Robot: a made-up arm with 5 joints. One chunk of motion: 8 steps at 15 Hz.
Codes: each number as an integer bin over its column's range. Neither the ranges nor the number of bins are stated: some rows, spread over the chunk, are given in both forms.
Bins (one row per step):
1: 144 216 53 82 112
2: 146 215 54 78 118
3: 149 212 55 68 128
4: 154 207 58 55 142
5: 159 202 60 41 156
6: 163 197 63 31 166
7: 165 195 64 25 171
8: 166 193 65 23 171
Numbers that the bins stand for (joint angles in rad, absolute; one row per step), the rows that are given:
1: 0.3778 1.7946 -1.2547 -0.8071 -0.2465
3: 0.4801 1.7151 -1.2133 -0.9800 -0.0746
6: 0.7667 1.4168 -1.0480 -1.4371 0.3337
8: 0.8281 1.3373 -1.0067 -1.5359 0.3874
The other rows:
2: 0.4187 1.7747 -1.2340 -0.8565 -0.1821
4: 0.5825 1.6156 -1.1513 -1.1406 0.0758
5: 0.6848 1.5162 -1.1100 -1.3135 0.2262
7: 0.8076 1.3771 -1.0273 -1.5112 0.3874

